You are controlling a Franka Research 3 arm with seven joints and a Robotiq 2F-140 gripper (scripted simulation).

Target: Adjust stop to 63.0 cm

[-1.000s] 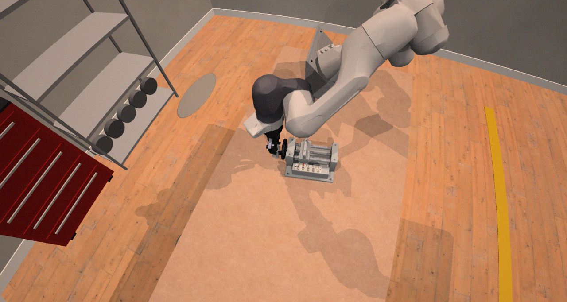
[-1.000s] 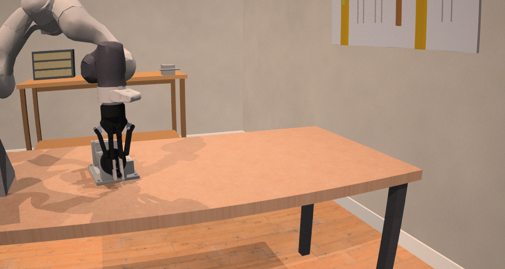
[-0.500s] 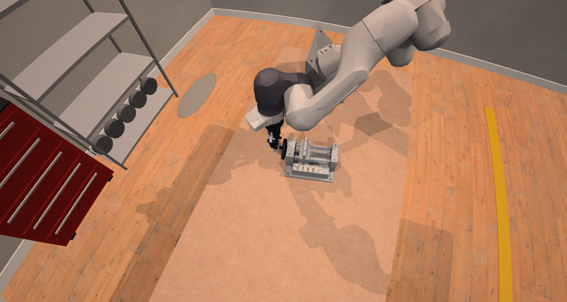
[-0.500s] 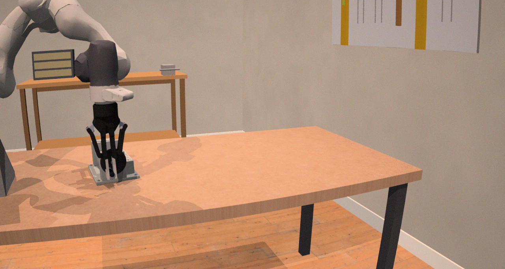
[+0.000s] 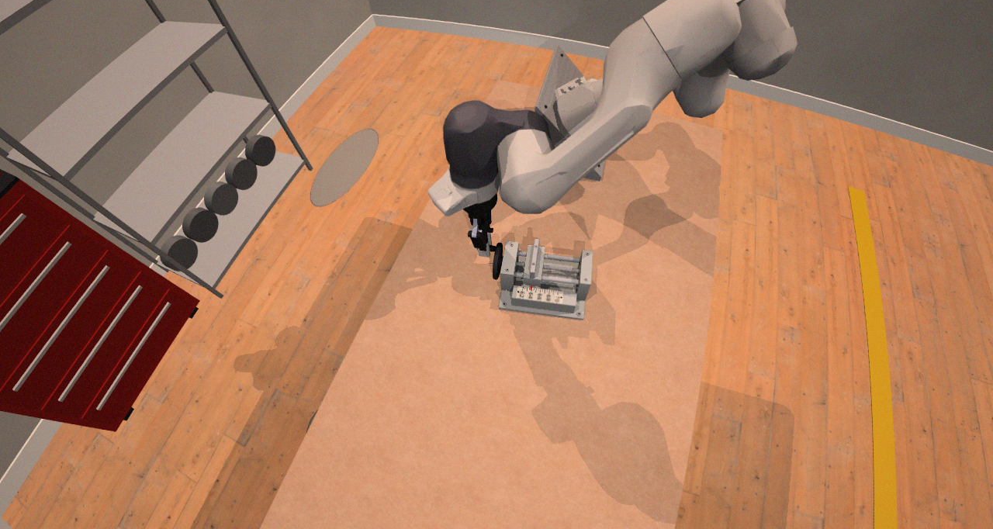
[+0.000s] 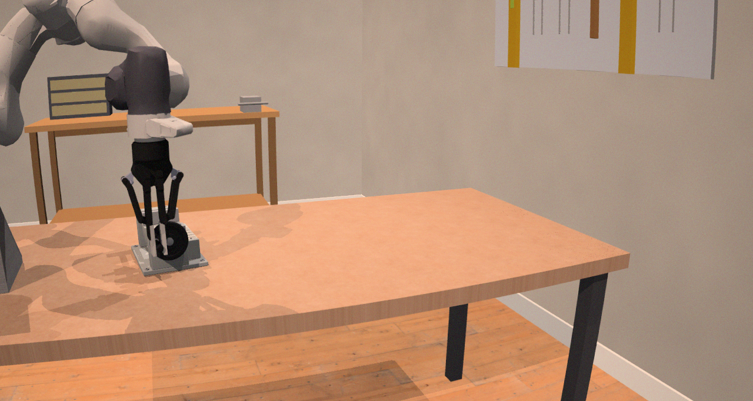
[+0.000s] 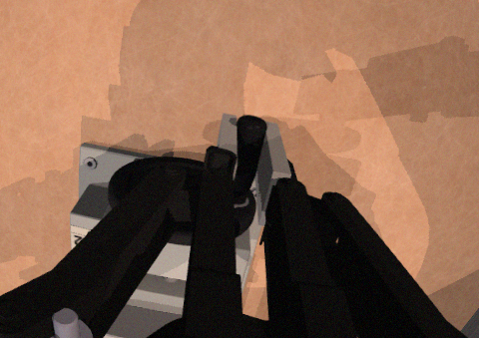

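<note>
Right now my hand is 20 mm to the right of the black handwheel and 20 mm above it. Round my hand: sliding stop (10 mm ahead, 130 mm to the left).
</note>
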